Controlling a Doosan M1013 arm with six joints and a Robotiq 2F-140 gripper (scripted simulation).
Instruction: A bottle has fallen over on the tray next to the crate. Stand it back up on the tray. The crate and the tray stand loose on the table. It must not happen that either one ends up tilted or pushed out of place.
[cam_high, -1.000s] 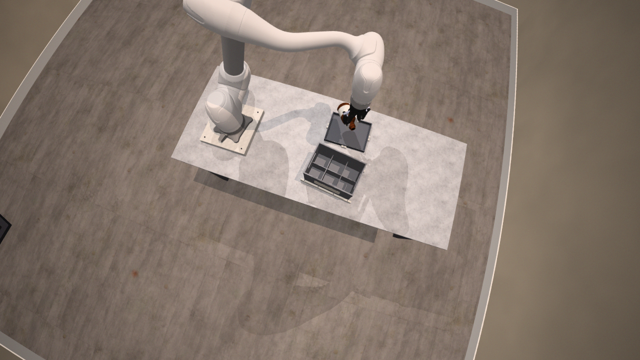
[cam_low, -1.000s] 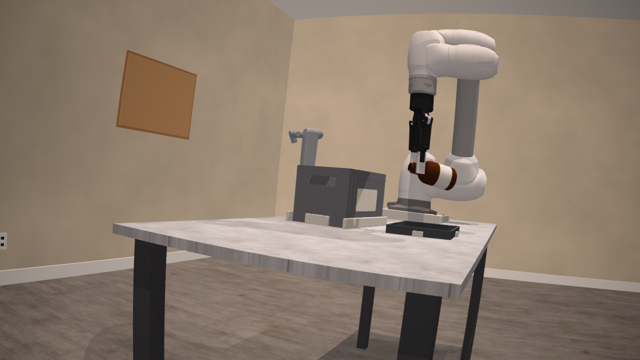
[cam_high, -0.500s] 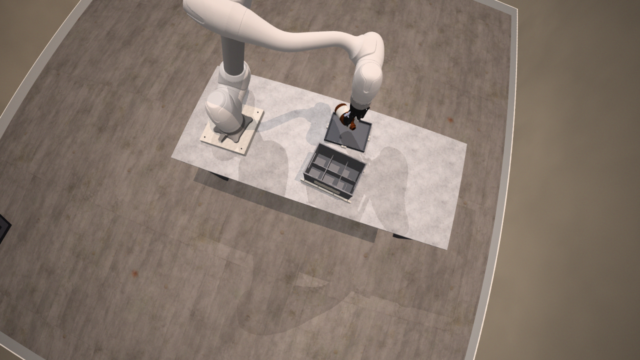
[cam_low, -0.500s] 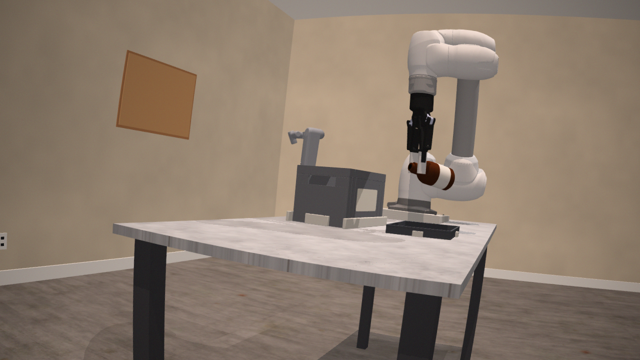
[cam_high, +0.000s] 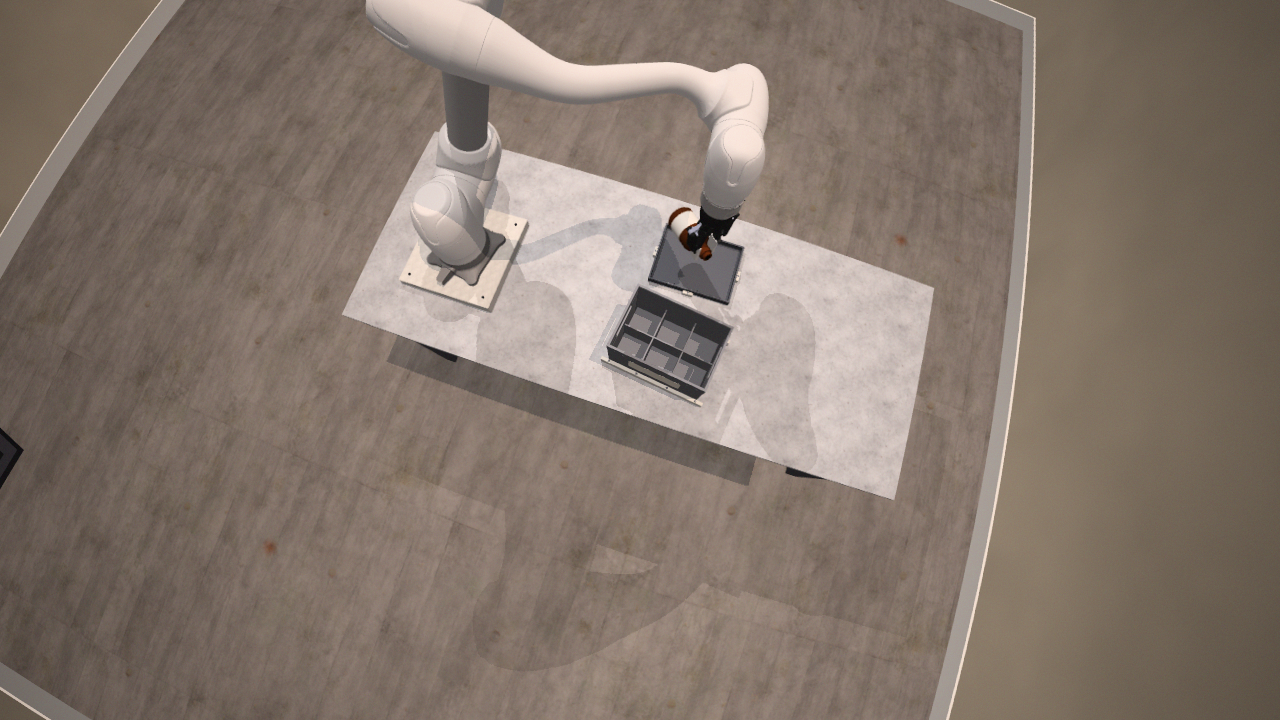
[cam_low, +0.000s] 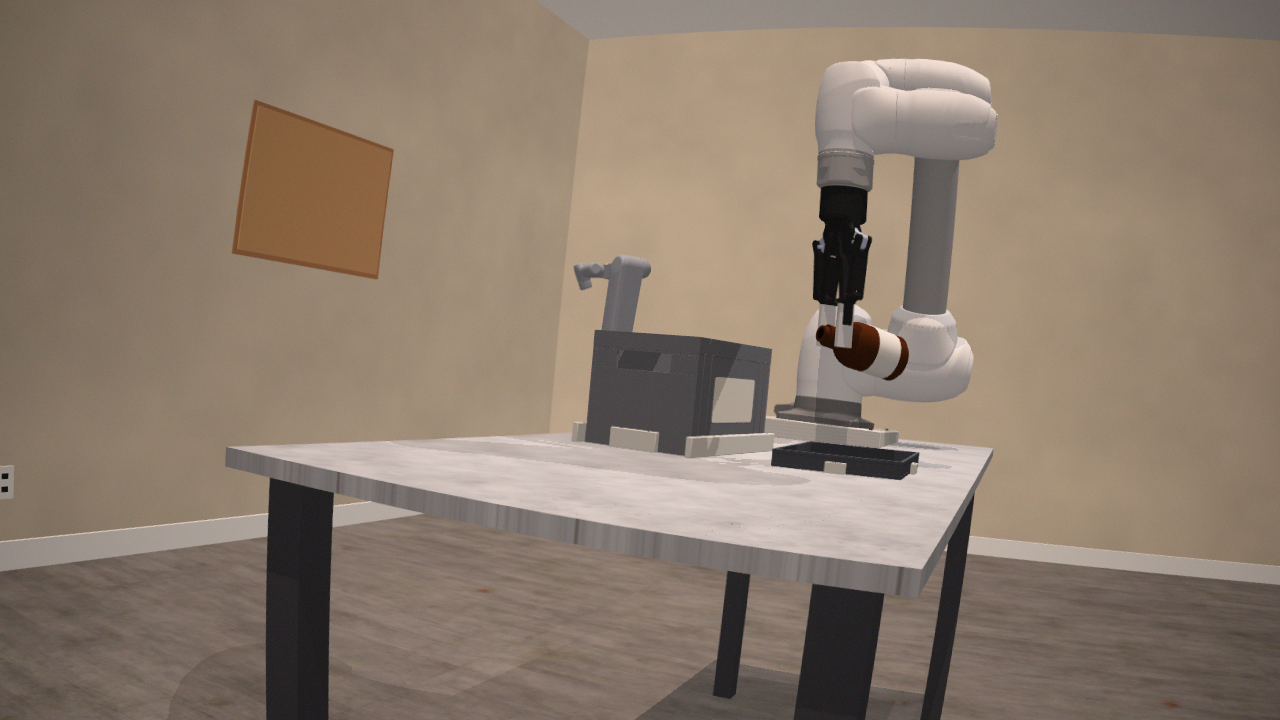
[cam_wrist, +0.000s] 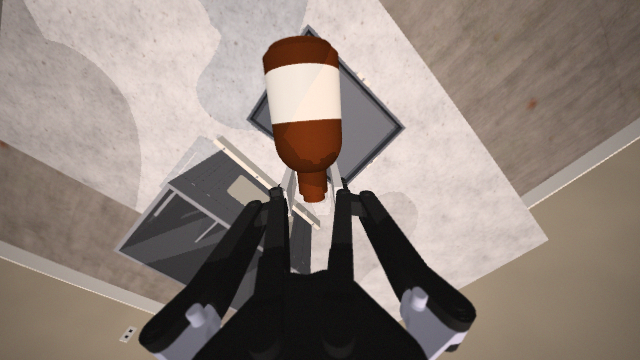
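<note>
My gripper is now 40 mm past the brown bottle, 30 mm to the right of it and 30 mm above it. The rest, counted from my hand: grey crate 30 mm ahead, 240 mm to the right, 130 mm below; dark tray 10 mm behind, 40 mm to the left, 200 mm below.
</note>
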